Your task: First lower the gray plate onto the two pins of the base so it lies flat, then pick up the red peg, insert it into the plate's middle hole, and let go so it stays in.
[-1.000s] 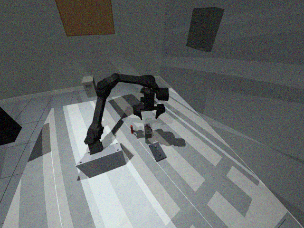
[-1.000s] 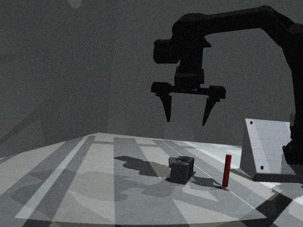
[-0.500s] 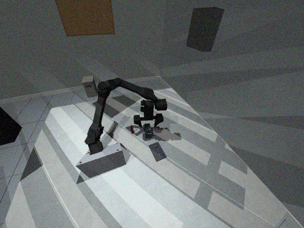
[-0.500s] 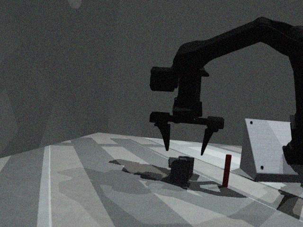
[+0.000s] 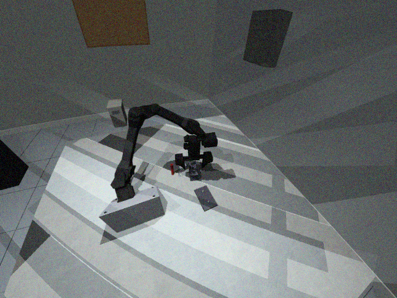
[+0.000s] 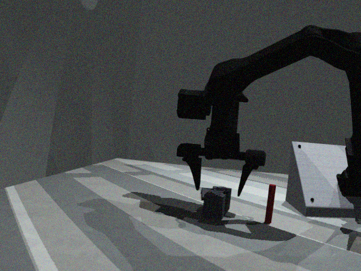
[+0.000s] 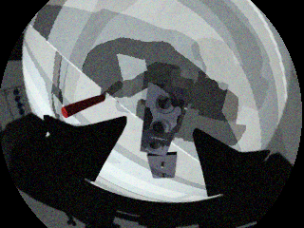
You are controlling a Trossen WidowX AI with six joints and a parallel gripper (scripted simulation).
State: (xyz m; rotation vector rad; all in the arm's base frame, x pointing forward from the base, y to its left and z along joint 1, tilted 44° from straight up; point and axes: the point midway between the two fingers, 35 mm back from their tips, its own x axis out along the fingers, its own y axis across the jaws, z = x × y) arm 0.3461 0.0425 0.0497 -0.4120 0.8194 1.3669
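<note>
Now: the gray plate 1 cm below my gripper tip. Also, from my gripper tip: red peg 11 cm behind, 4 cm to the left; then base 16 cm to the right, 4 cm below.
</note>
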